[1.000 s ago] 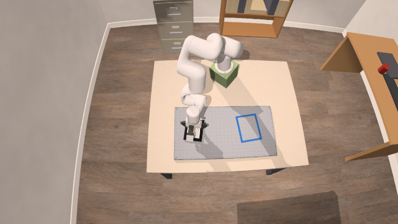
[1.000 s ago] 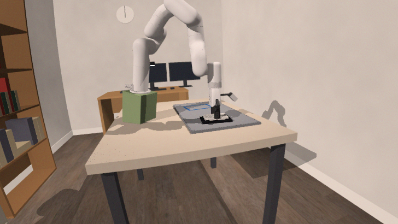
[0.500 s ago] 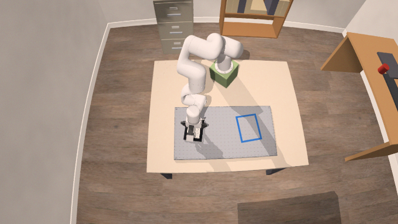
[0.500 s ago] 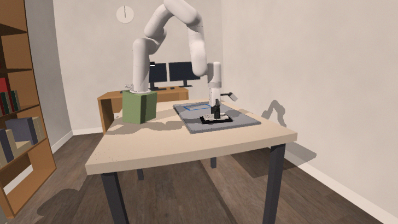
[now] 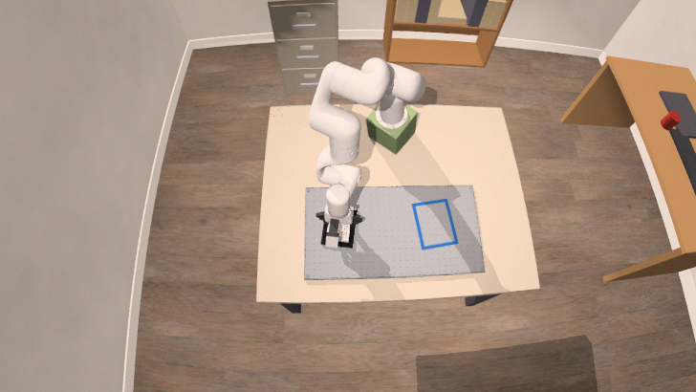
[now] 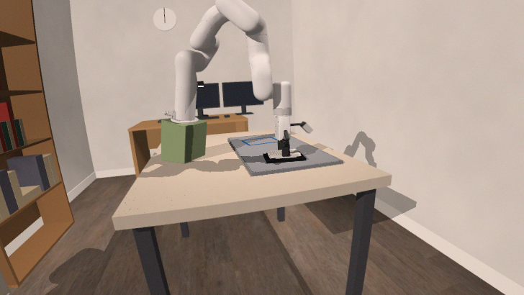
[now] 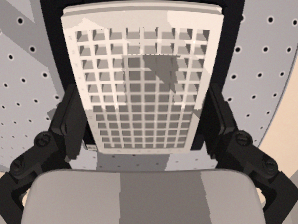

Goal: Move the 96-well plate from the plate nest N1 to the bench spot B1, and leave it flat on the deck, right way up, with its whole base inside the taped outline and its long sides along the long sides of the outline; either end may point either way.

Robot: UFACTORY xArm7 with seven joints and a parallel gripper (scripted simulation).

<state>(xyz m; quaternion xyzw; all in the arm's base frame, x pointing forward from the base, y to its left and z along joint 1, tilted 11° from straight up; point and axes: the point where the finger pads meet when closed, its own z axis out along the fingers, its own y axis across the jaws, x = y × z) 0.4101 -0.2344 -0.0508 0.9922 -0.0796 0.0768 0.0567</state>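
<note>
My hand is 10 mm above the white 96-well plate. Round my hand: black plate nest N1 (20 mm below).
</note>
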